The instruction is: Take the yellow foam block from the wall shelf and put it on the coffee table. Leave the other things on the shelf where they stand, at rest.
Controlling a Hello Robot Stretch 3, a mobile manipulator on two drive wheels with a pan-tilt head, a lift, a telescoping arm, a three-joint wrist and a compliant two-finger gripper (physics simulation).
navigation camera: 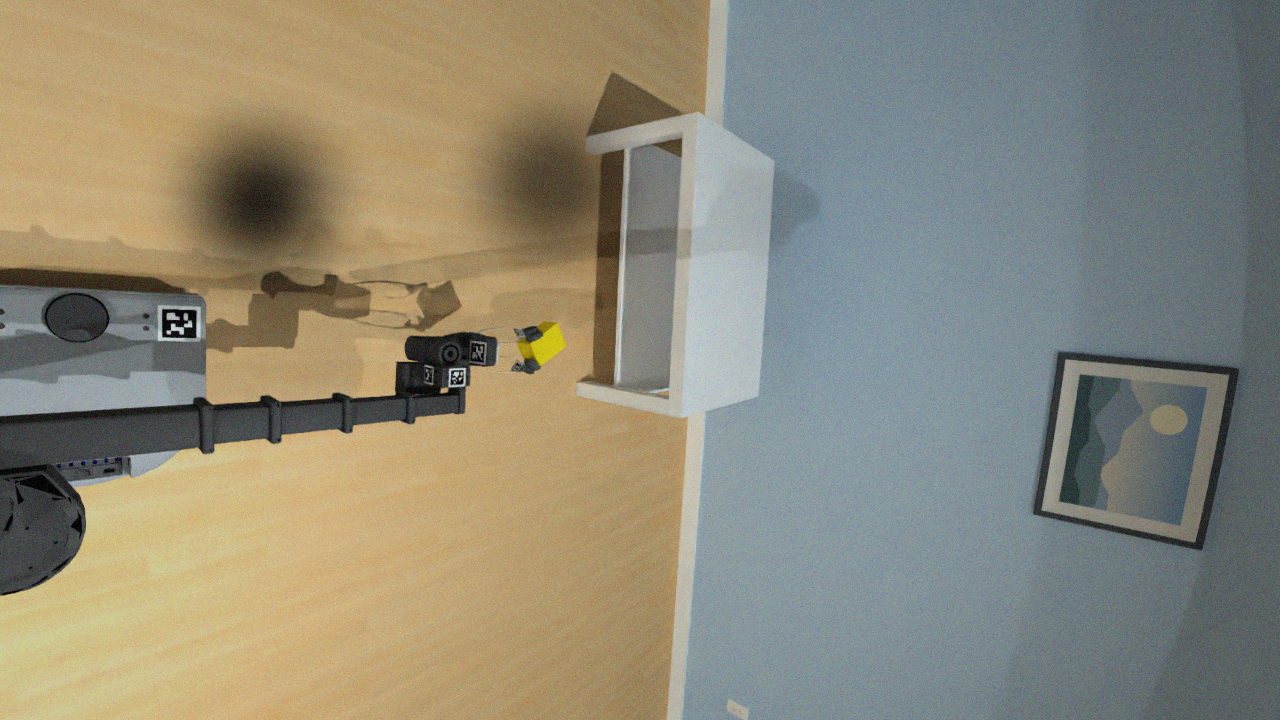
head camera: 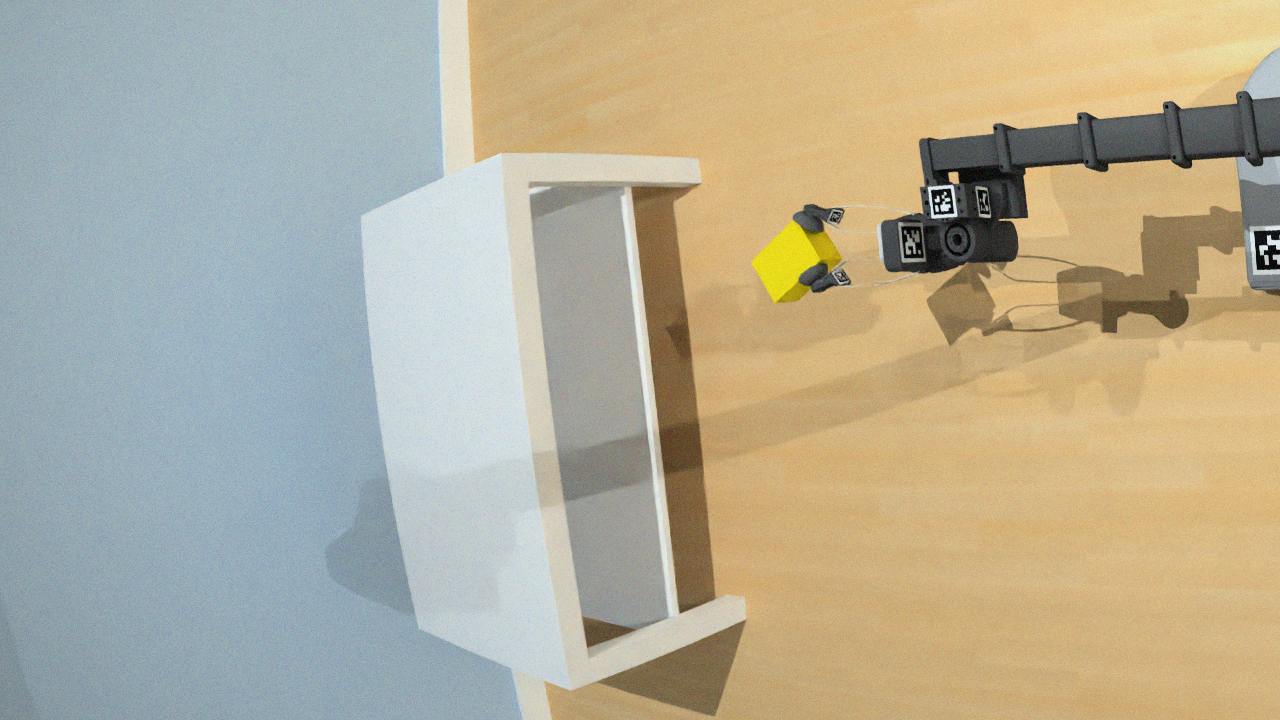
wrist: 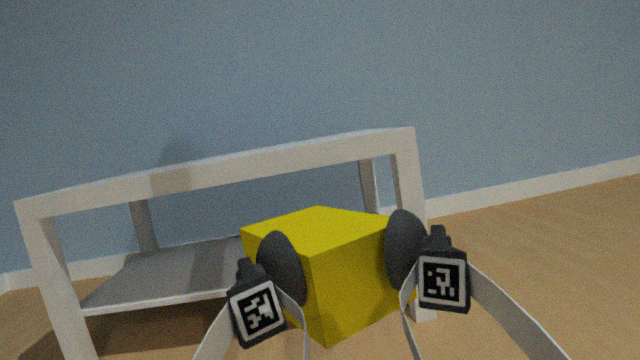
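Pixels of known places: gripper, fingertip midpoint: (navigation camera: 539, 350) (head camera: 799, 248); robot's base, link origin: (navigation camera: 78, 315).
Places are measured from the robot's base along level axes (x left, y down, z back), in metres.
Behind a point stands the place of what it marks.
Observation:
My gripper (head camera: 811, 246) @[y -0.409, x -0.724, z 0.026 m] (navigation camera: 529, 349) @[y -0.409, x -0.724, z 0.026 m] (wrist: 341, 248) @[y -0.409, x -0.724, z 0.026 m] is shut on the yellow foam block (head camera: 787, 264) @[y -0.421, x -0.736, z 0.008 m] (navigation camera: 547, 344) @[y -0.422, x -0.735, z 0.011 m] (wrist: 345, 280), with one dark pad on each side of it. The block is turned at an angle between the pads and hangs above the floor, apart from the white coffee table (head camera: 456, 402) @[y -0.451, x -1.450, z -0.174 m] (navigation camera: 729, 268) @[y -0.451, x -1.479, z -0.248 m] (wrist: 280, 167) and in front of one end of its long open side. In the wrist view the table's top is seen almost edge-on, behind the block. The wall shelf does not show in these views.
The coffee table stands by the blue wall and has a grey lower board (head camera: 595, 358) @[y -0.150, x -1.424, z -0.131 m] (wrist: 175, 272). My arm (head camera: 1127, 134) @[y -0.522, x -0.236, z 0.106 m] (navigation camera: 313, 416) @[y -0.522, x -0.234, z 0.101 m] reaches out from the robot base (navigation camera: 116, 358) @[y -0.160, x -0.046, z 0.059 m]. A framed picture (navigation camera: 1136, 447) @[y -1.641, x -2.010, z 0.205 m] hangs on the wall. Shadows lie on the wooden floor.

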